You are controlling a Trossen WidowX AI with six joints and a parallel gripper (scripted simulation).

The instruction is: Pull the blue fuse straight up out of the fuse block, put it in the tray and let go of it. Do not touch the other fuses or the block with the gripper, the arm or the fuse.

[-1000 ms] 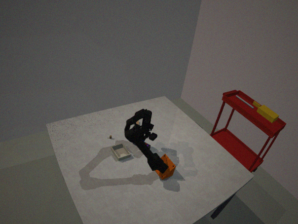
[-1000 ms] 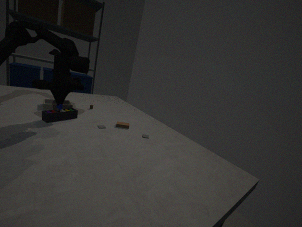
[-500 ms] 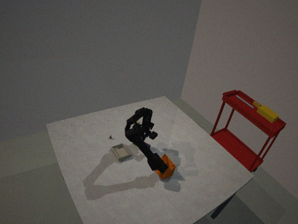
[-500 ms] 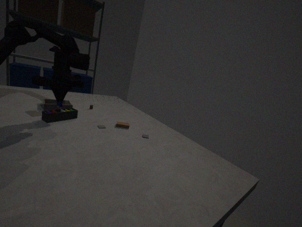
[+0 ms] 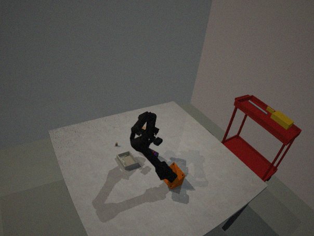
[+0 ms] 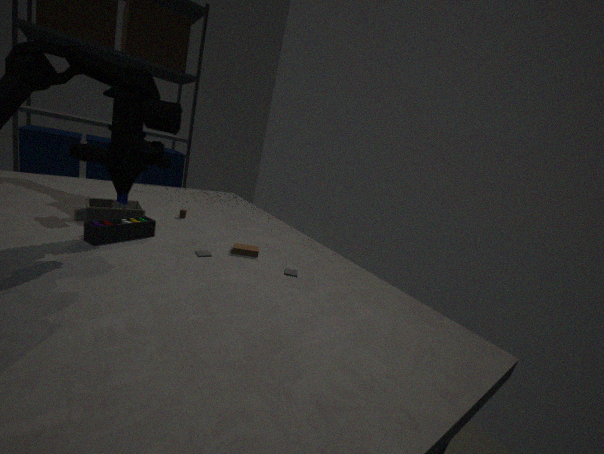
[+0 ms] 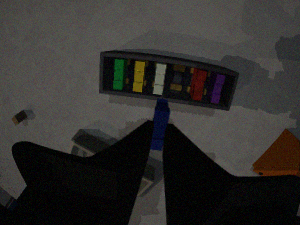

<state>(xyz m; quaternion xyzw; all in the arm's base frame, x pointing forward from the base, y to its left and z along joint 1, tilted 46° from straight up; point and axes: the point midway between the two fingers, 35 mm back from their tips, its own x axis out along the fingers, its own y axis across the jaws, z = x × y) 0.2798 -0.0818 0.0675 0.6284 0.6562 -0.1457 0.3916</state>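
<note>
My gripper tip is now 160 mm to the right of the shallow white tray, 90 mm above it and 10 mm short of it. Also, from my gripper tip: purple fuse 70 mm below, 50 mm behind, 40 mm to the right; white fuse 70 mm below, 20 mm to the right, 10 mm ahead; blue fuse 10 mm below.
</note>
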